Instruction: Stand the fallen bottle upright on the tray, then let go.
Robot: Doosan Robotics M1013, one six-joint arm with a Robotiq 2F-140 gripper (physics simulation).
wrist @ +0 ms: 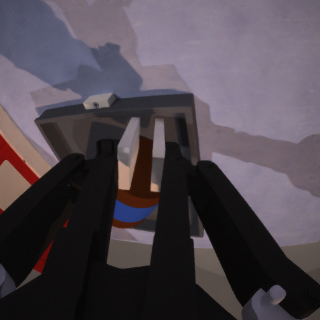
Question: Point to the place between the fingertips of my gripper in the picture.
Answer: At 146, 133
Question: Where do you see a brown bottle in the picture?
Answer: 132, 206
